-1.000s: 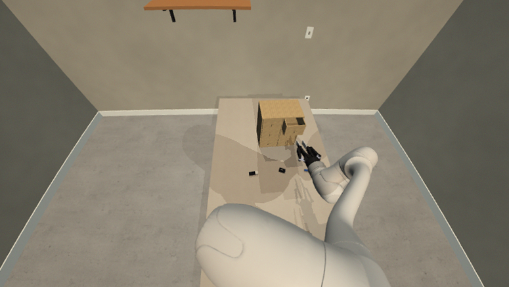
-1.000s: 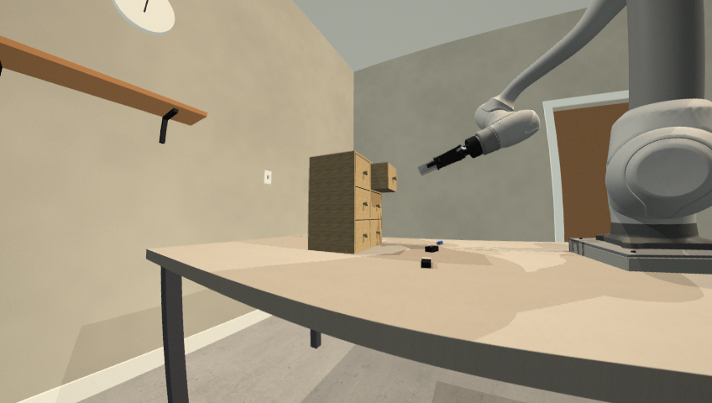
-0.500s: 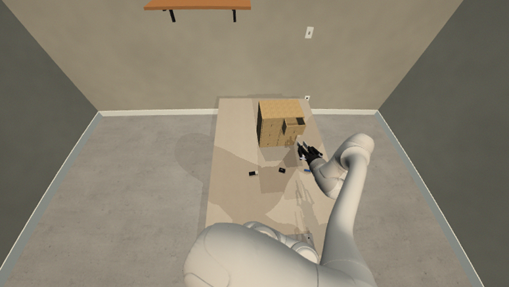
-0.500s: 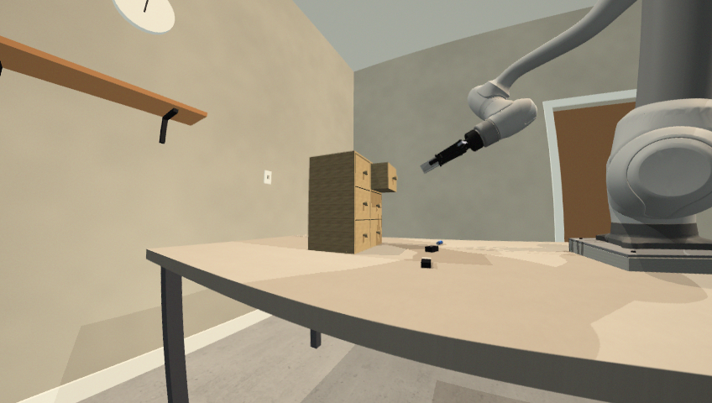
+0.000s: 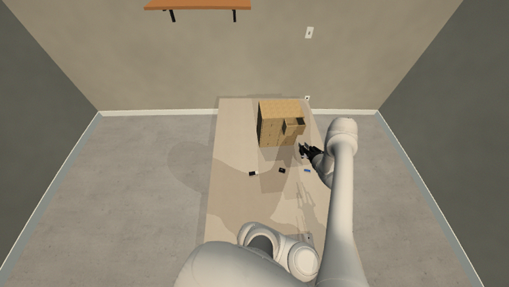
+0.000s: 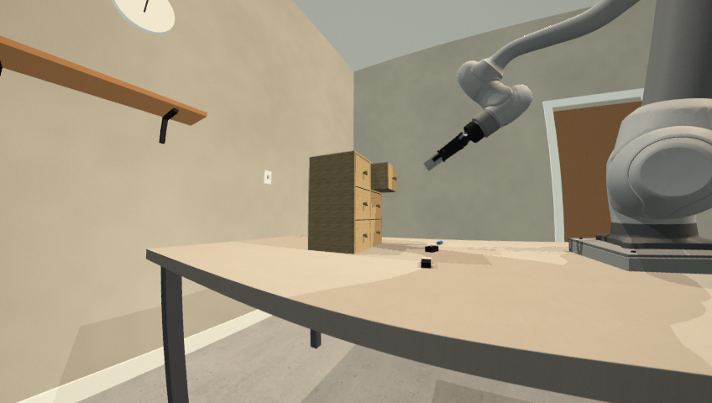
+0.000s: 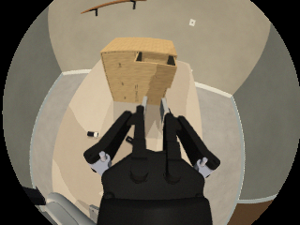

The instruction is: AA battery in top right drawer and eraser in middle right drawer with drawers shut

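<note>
The blue piece lies 320 mm below my hand, 120 mm to the right of it and 10 mm ahead of it. The rest, counted from my hand: black block: 320 mm below, 70 mm to the left, 10 mm behind.
</note>
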